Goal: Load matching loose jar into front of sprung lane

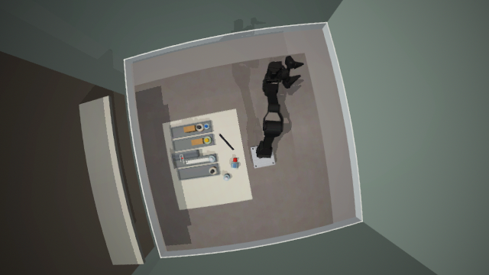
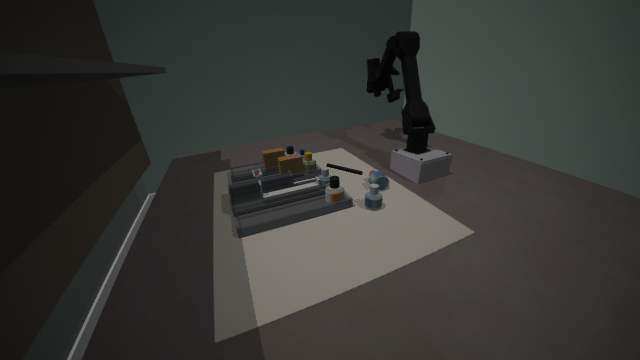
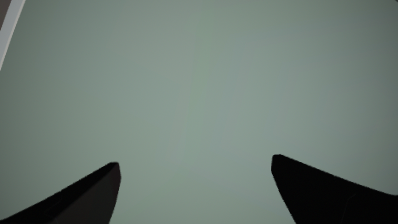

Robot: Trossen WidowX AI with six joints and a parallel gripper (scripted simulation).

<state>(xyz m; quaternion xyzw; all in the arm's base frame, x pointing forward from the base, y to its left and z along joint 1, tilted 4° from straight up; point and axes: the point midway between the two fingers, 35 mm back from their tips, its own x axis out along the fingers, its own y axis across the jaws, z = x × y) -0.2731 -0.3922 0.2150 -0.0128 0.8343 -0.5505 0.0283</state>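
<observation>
My gripper tip is now 750 mm short of the white pusher plate, 330 mm to the right of it and 200 mm above it. The rest, counted from my gripper tip: black rod 530 mm ahead, 290 mm to the left, 250 mm below.
</observation>
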